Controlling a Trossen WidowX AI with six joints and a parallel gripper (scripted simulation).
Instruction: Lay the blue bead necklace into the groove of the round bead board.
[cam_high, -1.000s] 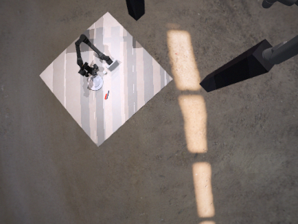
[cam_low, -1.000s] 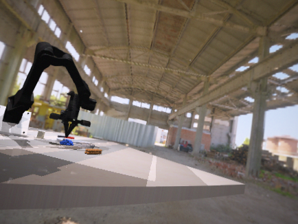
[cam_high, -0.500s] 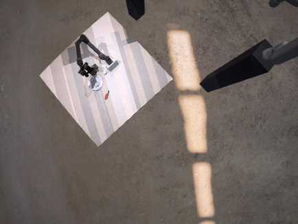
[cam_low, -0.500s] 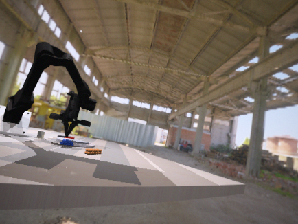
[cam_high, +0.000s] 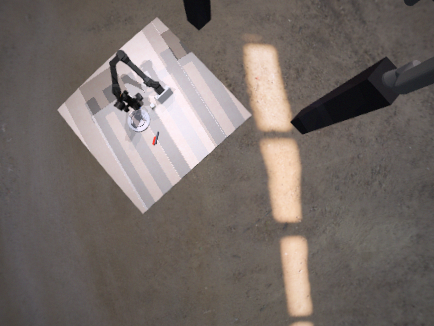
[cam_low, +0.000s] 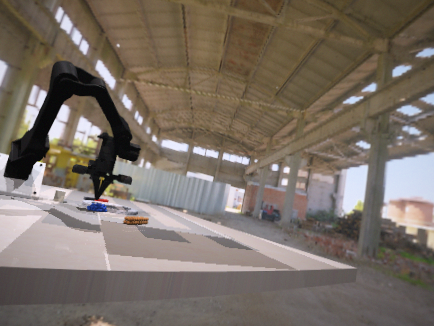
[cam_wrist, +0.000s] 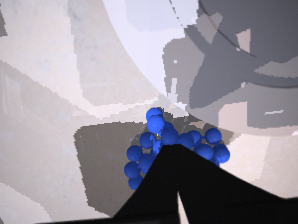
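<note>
My gripper tip is now 8 cm to the right of the round white bead board, 8 cm short of it and 2 cm above it. Round my gripper tip: small white block (10 cm behind, 9 cm to the left, 1 cm below); red pen-like object (31 cm to the left, 10 cm ahead, 3 cm below).
</note>
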